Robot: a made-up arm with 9 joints.
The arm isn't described. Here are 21 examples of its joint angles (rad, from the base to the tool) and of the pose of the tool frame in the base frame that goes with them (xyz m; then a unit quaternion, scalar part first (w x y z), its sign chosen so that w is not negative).
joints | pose
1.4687 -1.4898 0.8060 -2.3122 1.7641 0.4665 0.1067 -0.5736 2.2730 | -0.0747 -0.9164 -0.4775 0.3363 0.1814 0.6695 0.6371
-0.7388 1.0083 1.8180 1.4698 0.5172 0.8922 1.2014 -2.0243 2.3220 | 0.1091 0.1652 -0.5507 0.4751 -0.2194 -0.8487 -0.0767
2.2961 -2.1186 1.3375 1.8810 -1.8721 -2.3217 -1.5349 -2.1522 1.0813 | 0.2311 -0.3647 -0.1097 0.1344 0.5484 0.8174 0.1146
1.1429 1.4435 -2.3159 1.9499 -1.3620 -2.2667 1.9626 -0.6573 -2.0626 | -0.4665 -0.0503 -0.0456 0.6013 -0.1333 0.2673 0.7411
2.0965 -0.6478 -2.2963 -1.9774 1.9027 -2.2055 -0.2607 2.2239 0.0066 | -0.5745 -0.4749 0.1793 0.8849 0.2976 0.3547 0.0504
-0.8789 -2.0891 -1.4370 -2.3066 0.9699 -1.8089 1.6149 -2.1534 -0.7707 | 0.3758 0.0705 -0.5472 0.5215 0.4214 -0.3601 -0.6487
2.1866 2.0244 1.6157 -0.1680 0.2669 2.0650 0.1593 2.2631 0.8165 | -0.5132 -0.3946 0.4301 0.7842 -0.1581 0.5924 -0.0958
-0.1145 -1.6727 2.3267 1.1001 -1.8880 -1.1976 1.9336 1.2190 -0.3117 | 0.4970 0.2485 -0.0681 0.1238 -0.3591 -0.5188 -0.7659
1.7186 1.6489 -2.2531 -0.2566 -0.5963 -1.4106 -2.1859 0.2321 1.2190 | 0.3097 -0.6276 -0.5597 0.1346 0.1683 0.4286 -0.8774
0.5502 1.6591 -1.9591 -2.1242 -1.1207 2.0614 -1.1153 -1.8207 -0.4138 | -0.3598 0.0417 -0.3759 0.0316 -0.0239 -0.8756 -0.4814
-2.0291 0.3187 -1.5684 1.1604 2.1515 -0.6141 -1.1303 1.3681 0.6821 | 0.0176 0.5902 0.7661 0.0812 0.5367 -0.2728 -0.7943
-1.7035 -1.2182 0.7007 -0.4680 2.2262 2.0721 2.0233 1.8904 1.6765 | 1.0311 0.5221 0.1193 0.1077 -0.1890 -0.4745 0.8529
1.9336 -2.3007 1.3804 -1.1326 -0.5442 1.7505 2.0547 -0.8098 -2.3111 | -0.3666 -0.4380 0.0659 0.7944 -0.4570 0.3918 -0.0817
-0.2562 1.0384 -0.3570 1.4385 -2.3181 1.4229 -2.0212 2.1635 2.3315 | -0.2055 -0.6879 -0.0005 0.5144 -0.6735 -0.0121 0.5307
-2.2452 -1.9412 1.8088 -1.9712 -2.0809 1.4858 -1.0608 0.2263 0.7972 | 0.6816 0.4137 -0.0721 0.6582 0.2091 -0.4828 -0.5385
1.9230 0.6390 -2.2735 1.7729 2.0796 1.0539 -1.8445 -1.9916 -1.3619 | -0.6498 -0.6584 0.4074 0.4201 0.3874 0.7362 -0.3626
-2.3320 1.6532 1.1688 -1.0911 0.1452 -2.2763 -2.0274 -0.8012 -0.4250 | -0.1934 -0.4877 0.3169 0.1662 0.3148 0.0702 -0.9318
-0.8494 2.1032 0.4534 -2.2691 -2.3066 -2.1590 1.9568 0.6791 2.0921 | 0.6254 0.4544 0.2233 0.1520 0.3851 -0.4992 0.7612
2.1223 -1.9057 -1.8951 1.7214 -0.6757 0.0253 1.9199 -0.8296 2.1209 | -0.2248 -0.2029 -0.1182 0.8142 0.3290 -0.4594 0.1334
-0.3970 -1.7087 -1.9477 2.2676 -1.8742 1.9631 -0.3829 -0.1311 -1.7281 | 0.9041 -0.2106 0.0396 0.4579 0.0442 0.8032 0.3783
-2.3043 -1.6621 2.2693 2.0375 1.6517 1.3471 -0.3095 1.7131 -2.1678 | 0.0274 -0.0280 -0.3315 0.9000 0.4269 -0.0799 0.0363
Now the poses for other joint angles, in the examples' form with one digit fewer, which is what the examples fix.
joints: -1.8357 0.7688 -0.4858 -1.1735 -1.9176 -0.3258 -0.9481 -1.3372 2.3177
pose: 0.100 -0.441 -0.364 0.737 -0.417 -0.531 -0.029
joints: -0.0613 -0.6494 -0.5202 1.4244 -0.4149 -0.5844 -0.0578 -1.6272 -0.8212
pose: 0.039 -0.045 0.145 0.576 0.307 0.491 0.577
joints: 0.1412 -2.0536 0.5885 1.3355 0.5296 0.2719 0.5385 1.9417 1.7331
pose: 0.255 0.398 0.201 0.258 -0.506 0.705 -0.424
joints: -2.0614 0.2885 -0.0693 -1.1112 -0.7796 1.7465 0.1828 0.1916 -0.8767
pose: 0.118 -0.084 0.160 0.343 -0.419 0.372 0.754
